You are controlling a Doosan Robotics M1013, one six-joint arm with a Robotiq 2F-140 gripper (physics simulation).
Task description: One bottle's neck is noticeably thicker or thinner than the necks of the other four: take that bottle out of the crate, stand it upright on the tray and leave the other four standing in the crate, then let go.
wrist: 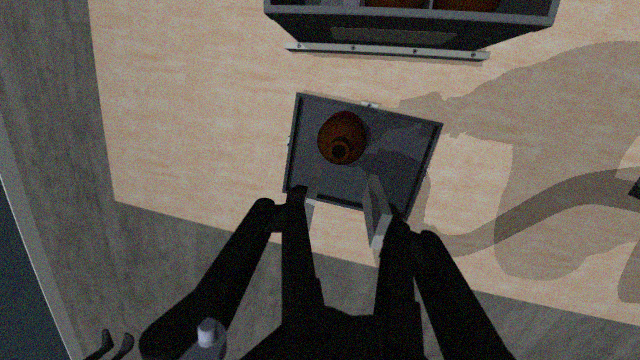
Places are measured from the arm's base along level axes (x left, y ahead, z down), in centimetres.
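Pixels of known places: gripper, fingertip midpoint: (343, 183).
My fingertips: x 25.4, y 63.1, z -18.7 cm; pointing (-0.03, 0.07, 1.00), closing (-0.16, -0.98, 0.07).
Observation:
Ahead of a thing's pixels: the offset from my fingertips to its top centre. "pt": to the spot under its first point. Level surfaces: height alone.
A brown bottle @(dy +1.3, dx -1.0, dz +7.0 cm) (343, 134) stands upright on the grey tray @(pt dy -14.6, dx +6.0, dz +22.4 cm) (405, 195), in its left half, with its neck opening facing up toward the camera. My gripper (343, 183) is open, with no bottle between its fingers. Its fingertips show over the tray's near edge, apart from the bottle. The dark crate @(pt dy +0.1, dx -16.1, dz +13.6 cm) (395, 35) is at the top of the view and is cut off by the frame edge. Parts of brown bottles @(pt dy -5.5, dx -20.8, dz +10.7 cm) (465, 4) show in its compartments; their necks are out of view, so their thickness cannot be compared here.
A light metal strip @(pt dy +0.1, dx -15.0, dz +20.0 cm) (385, 52) with screws runs along the crate's near side, between crate and tray. The pale wooden table top @(dz +23.0 cm) (200, 125) ends at the left and near sides. Shadows of the arm fall across its right part.

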